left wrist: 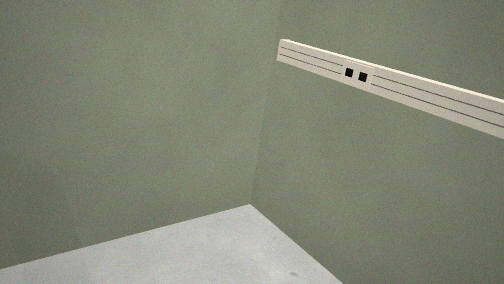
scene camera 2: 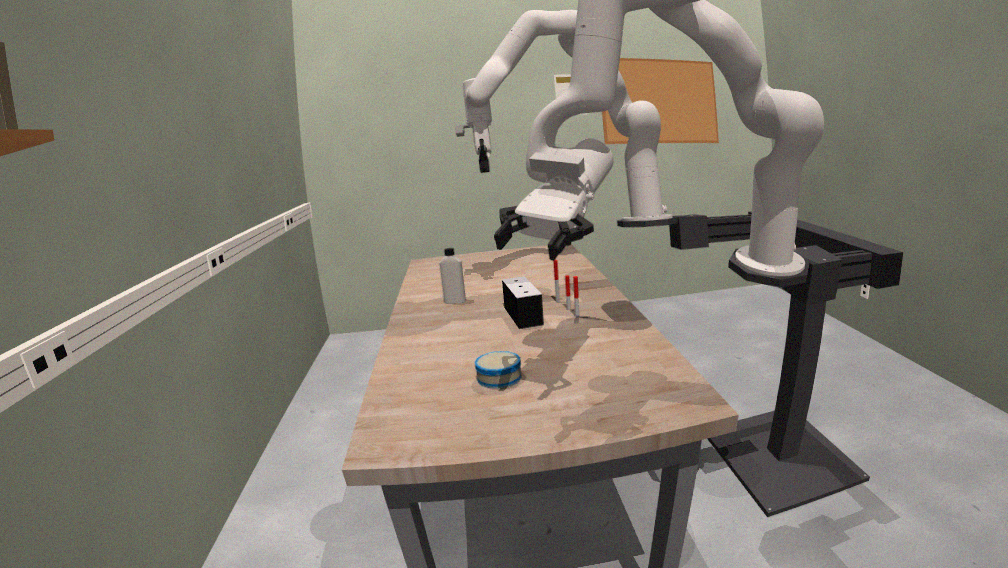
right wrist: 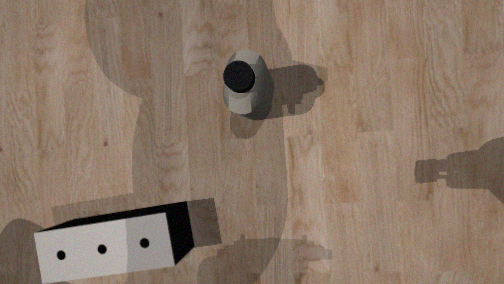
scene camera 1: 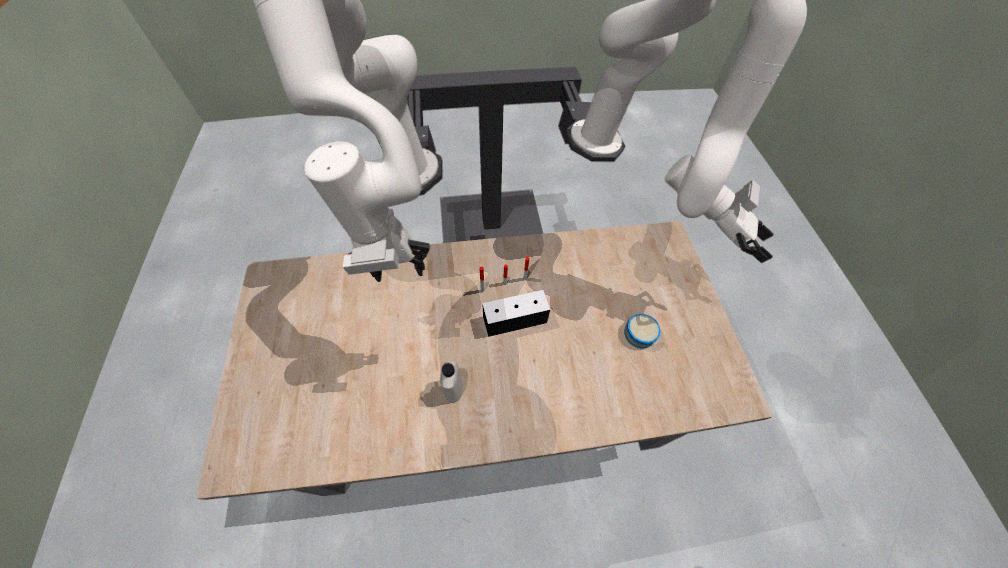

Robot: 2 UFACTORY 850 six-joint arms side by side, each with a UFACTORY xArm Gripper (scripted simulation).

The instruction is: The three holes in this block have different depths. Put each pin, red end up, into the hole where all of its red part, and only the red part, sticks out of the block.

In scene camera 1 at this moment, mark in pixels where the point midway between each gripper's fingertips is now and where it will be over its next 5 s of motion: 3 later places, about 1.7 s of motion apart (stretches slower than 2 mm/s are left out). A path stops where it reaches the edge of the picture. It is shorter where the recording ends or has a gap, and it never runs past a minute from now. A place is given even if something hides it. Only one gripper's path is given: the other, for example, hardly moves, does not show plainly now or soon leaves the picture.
My right gripper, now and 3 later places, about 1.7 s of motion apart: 400, 273; 514, 230; 502, 231; 481, 264
